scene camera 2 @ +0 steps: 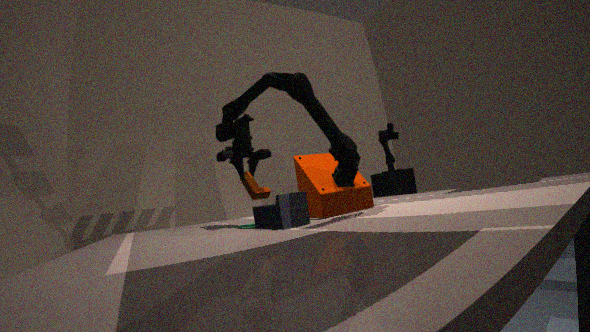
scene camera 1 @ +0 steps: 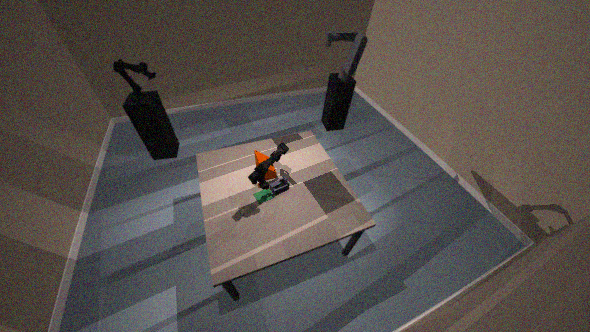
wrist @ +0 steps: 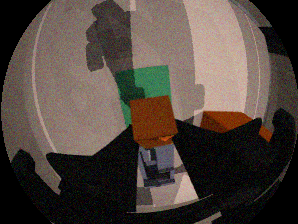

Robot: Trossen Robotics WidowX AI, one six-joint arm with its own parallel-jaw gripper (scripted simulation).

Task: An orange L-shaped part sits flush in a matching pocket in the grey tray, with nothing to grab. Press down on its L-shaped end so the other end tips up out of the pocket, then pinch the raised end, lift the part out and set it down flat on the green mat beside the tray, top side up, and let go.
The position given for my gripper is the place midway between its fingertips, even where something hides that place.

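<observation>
My gripper [scene camera 2: 247, 180], which I can also see in the wrist view as the gripper [wrist: 152, 125], is carrying an orange L-shaped part [wrist: 153, 124]. I see a green mat [wrist: 139, 83] as well.
</observation>
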